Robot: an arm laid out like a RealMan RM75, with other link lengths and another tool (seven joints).
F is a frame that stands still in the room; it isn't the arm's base.
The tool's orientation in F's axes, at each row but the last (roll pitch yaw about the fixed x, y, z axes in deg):
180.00 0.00 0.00
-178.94 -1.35 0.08
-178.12 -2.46 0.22
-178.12 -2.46 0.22
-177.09 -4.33 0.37
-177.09 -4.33 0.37
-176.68 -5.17 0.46
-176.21 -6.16 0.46
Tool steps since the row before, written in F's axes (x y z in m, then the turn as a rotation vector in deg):
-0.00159 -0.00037 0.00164 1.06 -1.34 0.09
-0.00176 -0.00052 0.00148 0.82 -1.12 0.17
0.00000 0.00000 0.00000 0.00 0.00 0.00
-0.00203 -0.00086 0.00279 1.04 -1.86 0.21
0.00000 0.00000 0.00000 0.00 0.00 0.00
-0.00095 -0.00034 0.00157 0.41 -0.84 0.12
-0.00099 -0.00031 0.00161 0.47 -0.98 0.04
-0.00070 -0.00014 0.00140 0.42 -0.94 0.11
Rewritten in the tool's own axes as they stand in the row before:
-0.00159 0.00037 -0.00164 1.06 1.34 -0.09
-0.00173 0.00049 -0.00153 0.82 1.12 -0.17
0.00000 0.00000 0.00000 0.00 0.00 0.00
-0.00191 0.00076 -0.00290 1.04 1.86 -0.23
0.00000 0.00000 0.00000 0.00 0.00 0.00
-0.00083 0.00025 -0.00165 0.41 0.84 -0.13
-0.00084 0.00020 -0.00171 0.46 0.98 -0.06
-0.00055 0.00004 -0.00147 0.42 0.94 -0.13

